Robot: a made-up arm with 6 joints.
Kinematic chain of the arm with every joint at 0, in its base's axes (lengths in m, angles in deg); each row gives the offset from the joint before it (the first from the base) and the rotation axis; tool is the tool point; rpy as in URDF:
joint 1: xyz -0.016 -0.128 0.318 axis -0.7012 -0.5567 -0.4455
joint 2: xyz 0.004 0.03 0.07 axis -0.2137 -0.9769 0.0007
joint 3: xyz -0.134 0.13 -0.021 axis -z
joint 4: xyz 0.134 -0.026 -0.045 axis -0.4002 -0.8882 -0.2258
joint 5: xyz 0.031 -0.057 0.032 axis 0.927 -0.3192 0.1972
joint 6: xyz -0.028 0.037 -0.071 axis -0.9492 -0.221 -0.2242
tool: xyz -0.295 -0.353 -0.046 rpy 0 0 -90
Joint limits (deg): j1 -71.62..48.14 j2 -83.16..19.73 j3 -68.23..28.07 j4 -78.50..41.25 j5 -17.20..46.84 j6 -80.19..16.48
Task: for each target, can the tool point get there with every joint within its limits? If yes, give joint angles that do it. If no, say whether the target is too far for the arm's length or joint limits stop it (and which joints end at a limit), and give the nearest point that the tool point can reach.
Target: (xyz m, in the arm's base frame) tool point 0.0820 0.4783 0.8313
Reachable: no: joint limits stop it (at a limit: joint 2, joint 3, joint 4, joint 5, joint 6) | nearest point -0.0036 0.3149 0.6954 | short by 0.229 m
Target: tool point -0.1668 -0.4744 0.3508
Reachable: yes | joints -30.21 -34.56 -4.89 -33.15 -3.81 -2.97
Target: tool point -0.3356 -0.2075 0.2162
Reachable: yes | joints -54.13 -32.73 -45.03 -21.91 39.04 -9.55
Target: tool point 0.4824 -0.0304 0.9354
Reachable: no: joint limits stop it (at a limit: joint 2, joint 3, joint 4, joint 5, joint 6) | nearest point 0.3021 -0.1574 0.8045 | short by 0.256 m
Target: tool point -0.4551 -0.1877 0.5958
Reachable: yes | joints -19.02 -62.70 2.55 -32.60 36.80 -31.22
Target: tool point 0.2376 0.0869 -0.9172
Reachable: no: too far | nearest point 0.1341 0.0461 -0.2480 | short by 0.678 m
